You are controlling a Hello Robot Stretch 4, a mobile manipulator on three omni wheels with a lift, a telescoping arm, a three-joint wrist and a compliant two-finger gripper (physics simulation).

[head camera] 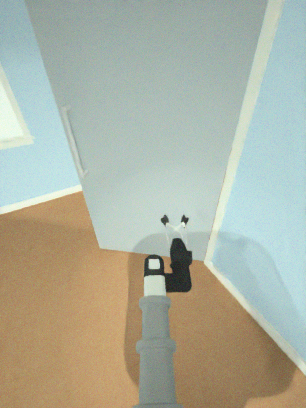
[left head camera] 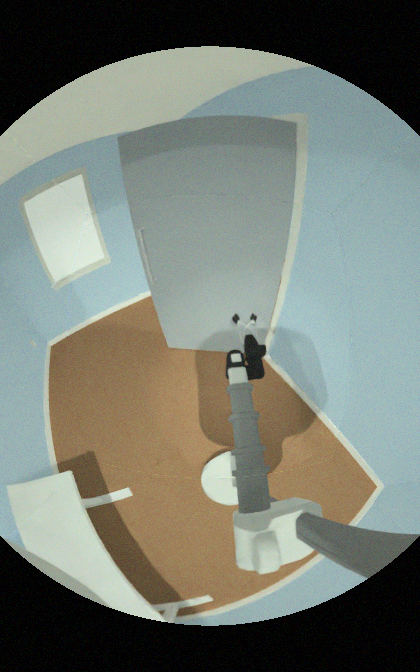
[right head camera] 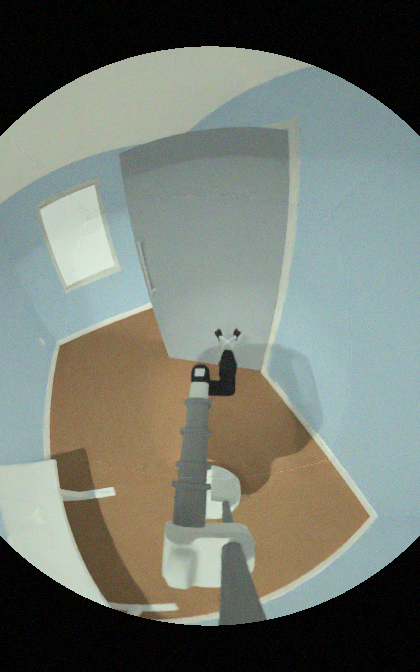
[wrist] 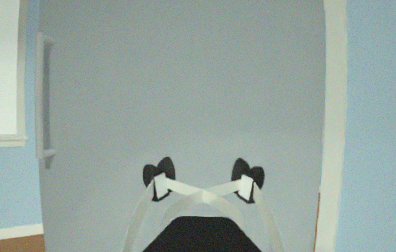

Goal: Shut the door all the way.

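Seen in the pictures: gripper, between the fingertips: (head camera: 174, 216) (left head camera: 243, 314) (right head camera: 227, 329) (wrist: 203, 171); robot's base, origin of its link: (left head camera: 229, 477) (right head camera: 211, 491).
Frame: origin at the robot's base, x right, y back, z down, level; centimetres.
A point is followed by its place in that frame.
The grey door (head camera: 160, 125) @(y -123.0, x 5.5, z -118.4 cm) (left head camera: 215, 210) @(y -123.8, x 1.4, z -134.1 cm) (right head camera: 215, 225) @(y -123.2, x 4.8, z -133.3 cm) (wrist: 190, 90) @(y -122.9, x 6.1, z -107.9 cm) stands upright, its hinge side along the cream frame post (head camera: 255, 82) @(y -110.9, x 47.3, z -139.4 cm) (left head camera: 301, 165) @(y -111.1, x 47.2, z -167.4 cm) (right head camera: 294, 175) @(y -110.9, x 47.3, z -166.7 cm) (wrist: 335, 100) @(y -111.4, x 47.1, z -105.1 cm) at right. A thin brown strip shows between door and post low in the wrist view. The door's free edge stands against blue wall at left; no left frame post shows. Its vertical handle (head camera: 74, 142) @(y -125.9, x -46.5, z -108.8 cm) (left head camera: 145, 255) @(y -125.5, x -46.8, z -108.2 cm) (right head camera: 146, 267) @(y -132.7, x -48.7, z -105.1 cm) (wrist: 39, 95) @(y -125.5, x -46.8, z -106.4 cm) is near that edge. My gripper (head camera: 175, 220) @(y -72.9, x 9.4, z -94.6 cm) (left head camera: 244, 318) @(y -72.9, x 9.4, z -94.6 cm) (right head camera: 227, 333) @(y -72.9, x 9.4, z -94.6 cm) (wrist: 203, 171) @(y -72.9, x 9.4, z -94.6 cm) is open and empty before the door's lower right part; I cannot tell whether it touches.
Blue wall (head camera: 280, 175) @(y -89.1, x 60.9, z -104.1 cm) (left head camera: 370, 260) @(y -69.8, x 71.4, z -130.1 cm) (right head camera: 365, 270) @(y -70.8, x 70.8, z -130.6 cm) (wrist: 372, 125) @(y -103.5, x 52.9, z -98.6 cm) runs along the right. A window (head camera: 9, 115) @(y -217.4, x -139.3, z -102.9 cm) (left head camera: 65, 230) @(y -202.6, x -166.5, z -137.8 cm) (right head camera: 80, 237) @(y -204.0, x -163.7, z -136.9 cm) is on the wall left of the door. A white table (left head camera: 55, 520) @(y 37.1, x -94.5, z -69.2 cm) (right head camera: 30, 500) @(y 37.9, x -98.1, z -69.2 cm) stands at lower left. Brown floor (left head camera: 135, 400) @(y -70.9, x -82.6, z 2.7 cm) (right head camera: 125, 400) @(y -75.6, x -90.8, z 2.7 cm) lies before the door.
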